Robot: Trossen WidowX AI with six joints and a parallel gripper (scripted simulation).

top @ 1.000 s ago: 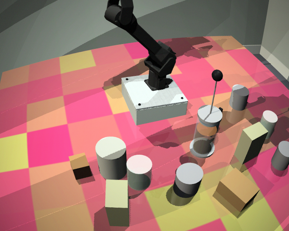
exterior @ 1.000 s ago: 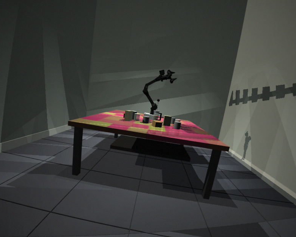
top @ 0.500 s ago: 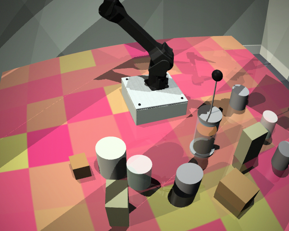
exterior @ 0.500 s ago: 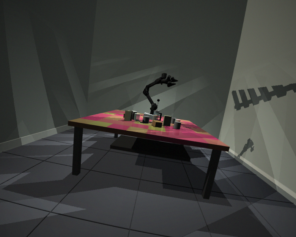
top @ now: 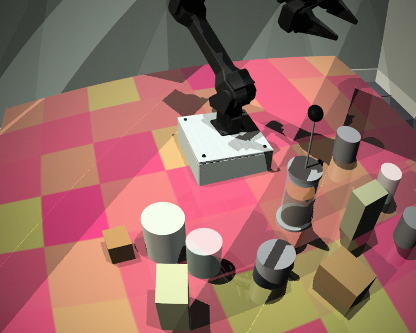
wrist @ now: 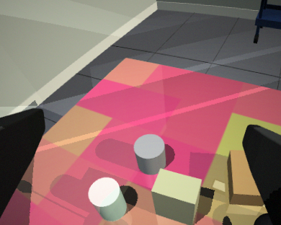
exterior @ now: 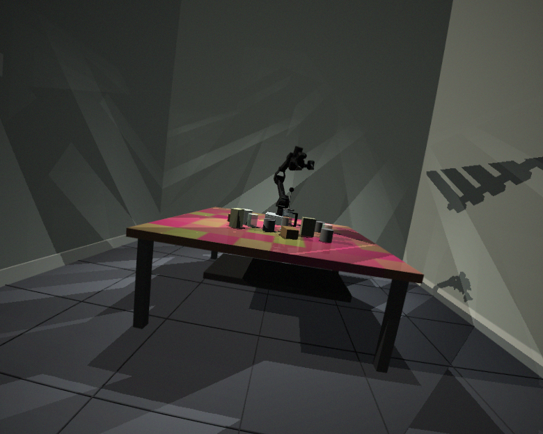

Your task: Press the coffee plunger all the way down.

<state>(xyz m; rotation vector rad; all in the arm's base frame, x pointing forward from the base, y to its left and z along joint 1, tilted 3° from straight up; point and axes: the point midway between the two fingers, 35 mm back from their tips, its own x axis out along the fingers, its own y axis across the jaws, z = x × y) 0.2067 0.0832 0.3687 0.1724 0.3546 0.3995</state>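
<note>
Right now my gripper tip is 30 mm short of the coffee press, 80 mm to the left of it and 280 mm above it. Also, from my gripper tip: brown box 240 mm ahead, 90 mm to the right, 390 mm below.
</note>
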